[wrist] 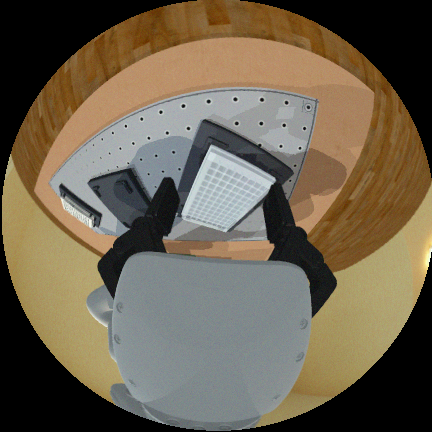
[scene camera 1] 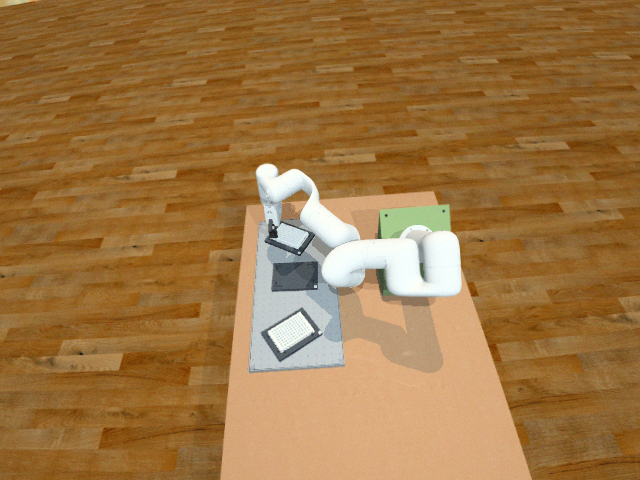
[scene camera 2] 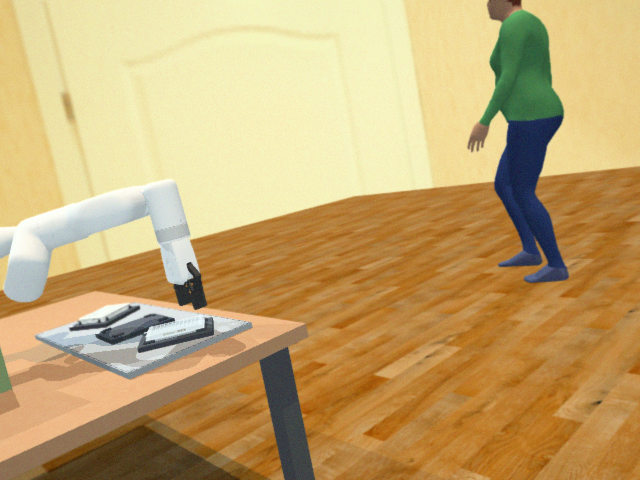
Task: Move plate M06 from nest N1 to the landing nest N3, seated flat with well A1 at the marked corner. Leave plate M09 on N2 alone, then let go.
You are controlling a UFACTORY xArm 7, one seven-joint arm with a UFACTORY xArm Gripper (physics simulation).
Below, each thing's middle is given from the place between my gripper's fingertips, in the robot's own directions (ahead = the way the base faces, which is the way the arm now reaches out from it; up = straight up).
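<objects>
Gridded plate [scene camera 2: 185,326]: 4 cm below my hand, 5 cm behind it.
</objects>
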